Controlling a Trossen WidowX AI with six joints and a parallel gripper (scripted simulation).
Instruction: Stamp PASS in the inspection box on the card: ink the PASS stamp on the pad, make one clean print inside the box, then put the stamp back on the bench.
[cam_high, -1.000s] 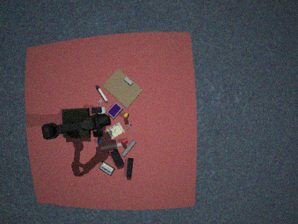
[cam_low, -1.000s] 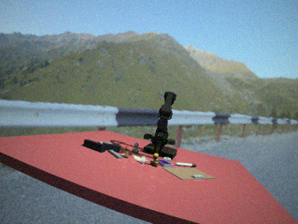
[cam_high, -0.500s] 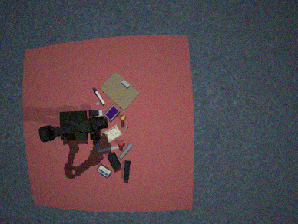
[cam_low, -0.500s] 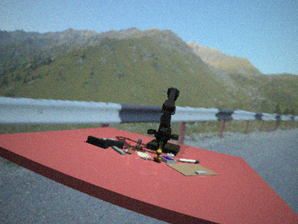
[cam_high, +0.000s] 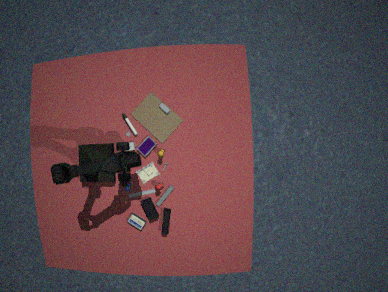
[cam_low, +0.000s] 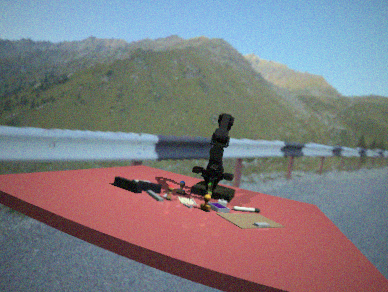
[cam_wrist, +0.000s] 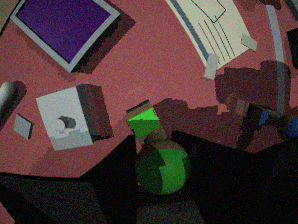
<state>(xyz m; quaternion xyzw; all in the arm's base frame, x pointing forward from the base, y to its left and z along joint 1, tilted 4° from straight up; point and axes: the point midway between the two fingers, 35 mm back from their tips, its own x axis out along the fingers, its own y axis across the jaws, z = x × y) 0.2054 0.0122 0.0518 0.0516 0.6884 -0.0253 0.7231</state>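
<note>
The purple ink pad is 11 cm ahead of my gripper tip, 6 cm to the left of it and 4 cm below it. Also, from my gripper tip: green-knobbed PASS stamp right at my gripper tip; then white inspection card 9 cm ahead, 8 cm to the right, 5 cm below; then blue-knobbed stamp 14 cm to the right, 3 cm below, 2 cm behind.
</note>
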